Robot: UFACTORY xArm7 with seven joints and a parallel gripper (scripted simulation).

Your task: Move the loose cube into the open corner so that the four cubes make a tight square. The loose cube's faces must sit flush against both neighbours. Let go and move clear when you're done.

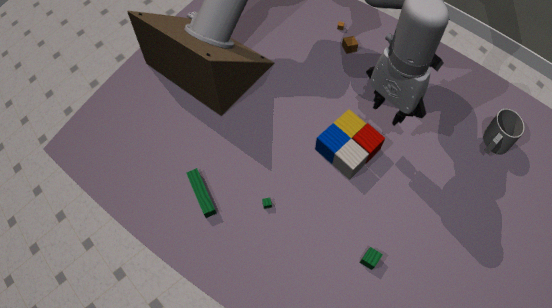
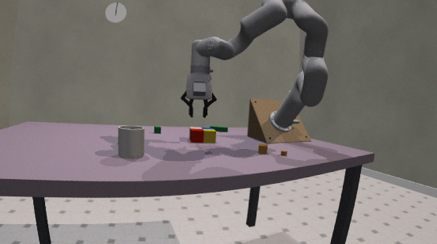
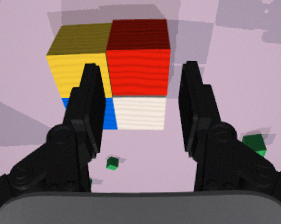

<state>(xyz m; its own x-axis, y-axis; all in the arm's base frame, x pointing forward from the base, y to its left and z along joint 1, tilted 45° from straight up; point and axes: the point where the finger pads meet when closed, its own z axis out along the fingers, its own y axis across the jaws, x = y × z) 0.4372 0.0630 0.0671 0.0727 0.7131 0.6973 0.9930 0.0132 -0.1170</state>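
The red cube is 10 cm below my hand, 4 cm to the right of it and 1 cm behind it. Round my hand: green bar (35 cm to the right, 19 cm behind, 11 cm below); then white cube (10 cm to the right, 10 cm below, 1 cm behind).
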